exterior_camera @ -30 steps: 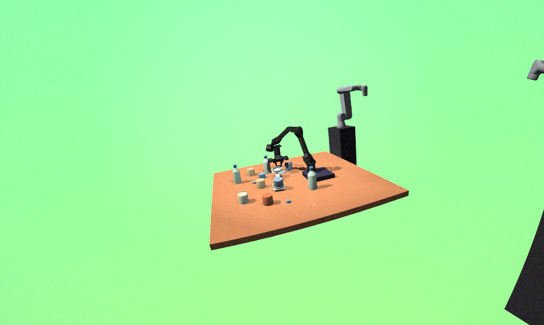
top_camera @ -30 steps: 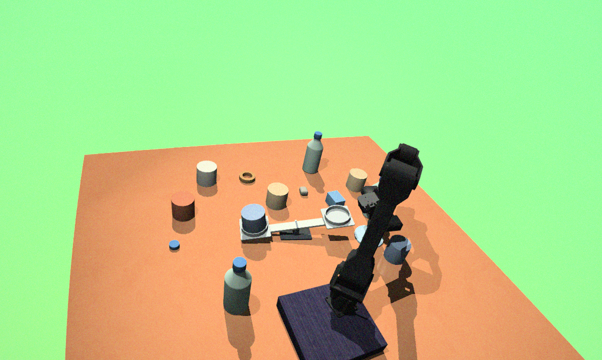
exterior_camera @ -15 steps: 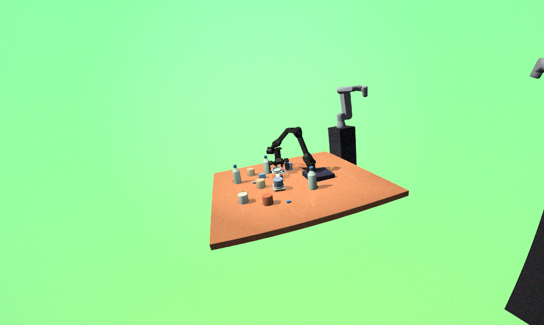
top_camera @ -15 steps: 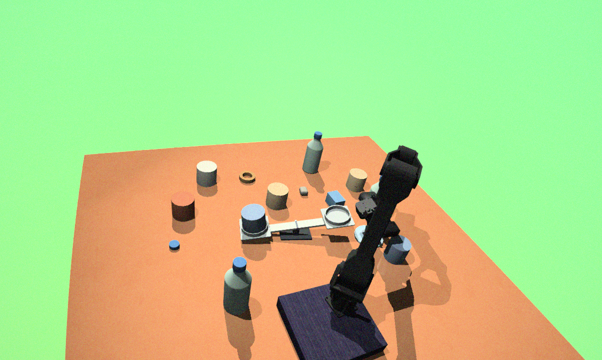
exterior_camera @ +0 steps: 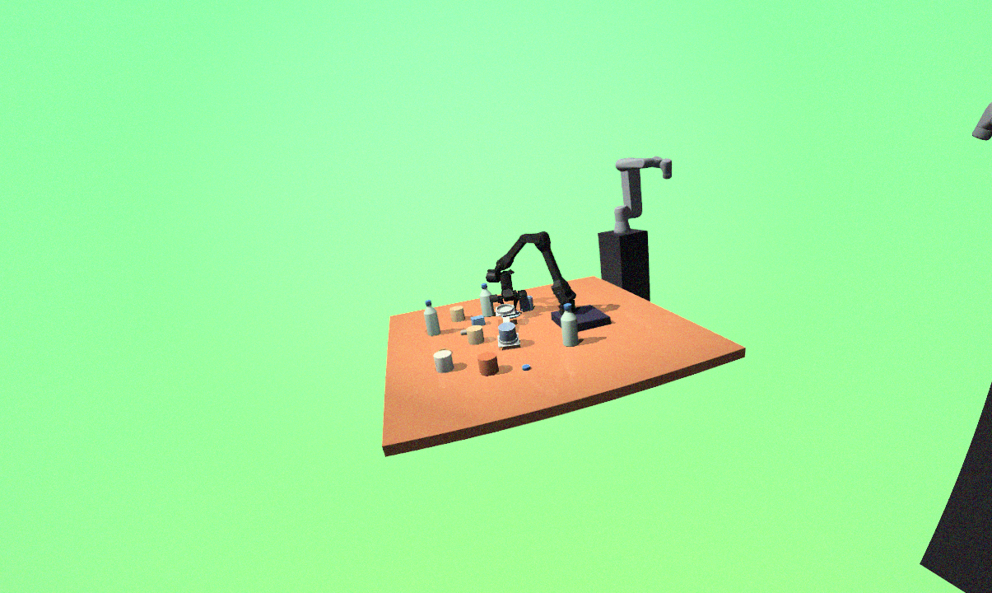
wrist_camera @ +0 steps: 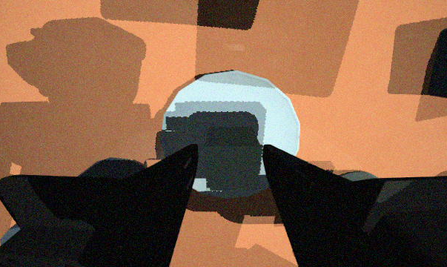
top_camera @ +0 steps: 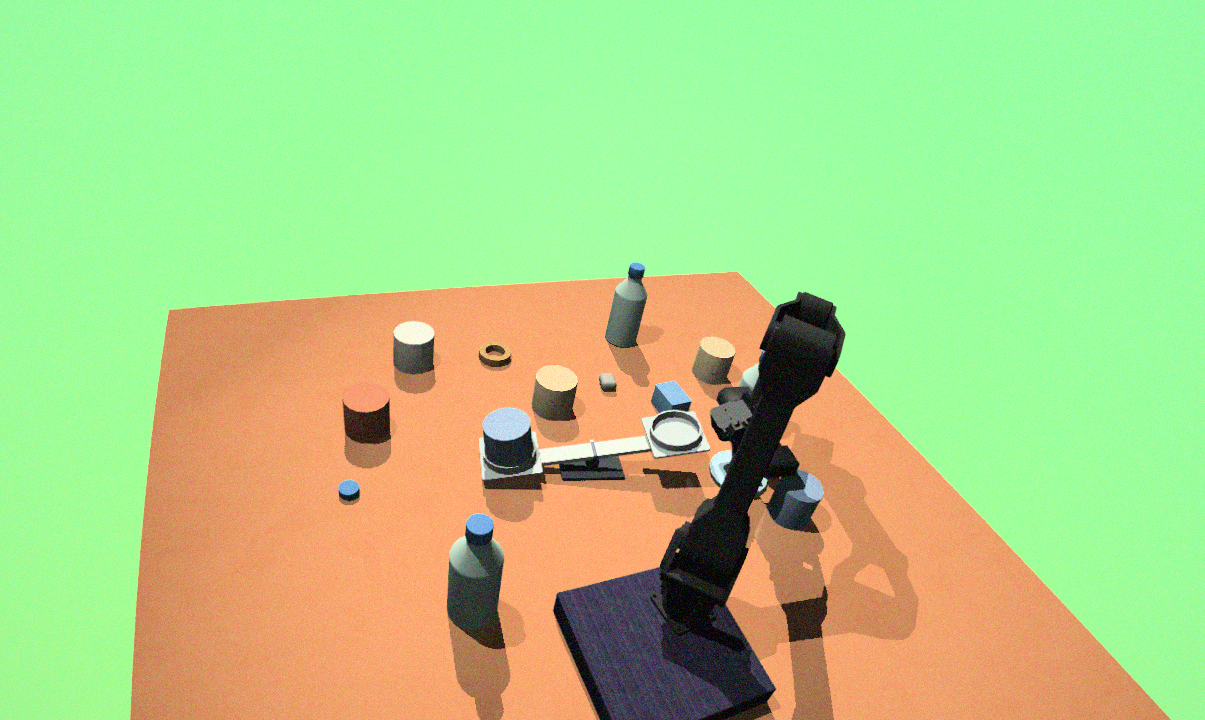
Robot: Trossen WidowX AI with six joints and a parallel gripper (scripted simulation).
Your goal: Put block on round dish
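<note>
Right now the green block is right at my gripper tip. Also, from my gripper tip: round dish: 10 mm below; balance beam: 220 mm to the left, 110 mm ahead, 20 mm above; balance: 220 mm to the left, 110 mm ahead, 10 mm above.
</note>
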